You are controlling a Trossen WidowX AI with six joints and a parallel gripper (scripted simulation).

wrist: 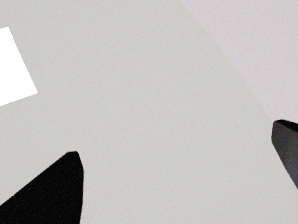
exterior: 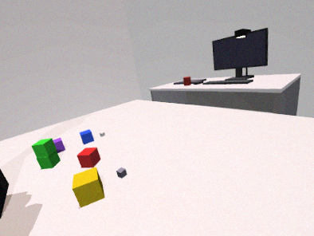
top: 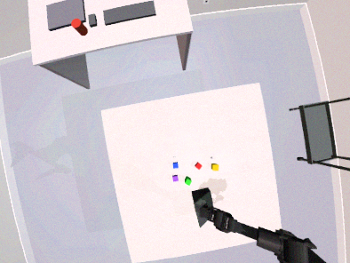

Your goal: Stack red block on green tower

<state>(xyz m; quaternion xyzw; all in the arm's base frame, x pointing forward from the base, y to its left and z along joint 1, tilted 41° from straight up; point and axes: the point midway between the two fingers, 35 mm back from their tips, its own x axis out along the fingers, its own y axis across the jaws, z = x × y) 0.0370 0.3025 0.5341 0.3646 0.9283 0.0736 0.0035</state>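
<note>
Right now my gripper tip is 730 mm above the red block, 240 mm short of it and 70 mm to the right of it. Round my gripper tip: yellow block: 730 mm below, 210 mm ahead, 50 mm to the right; purple block: 730 mm below, 260 mm to the left, 170 mm ahead; blue block: 730 mm below, 270 mm ahead, 250 mm to the left.
</note>
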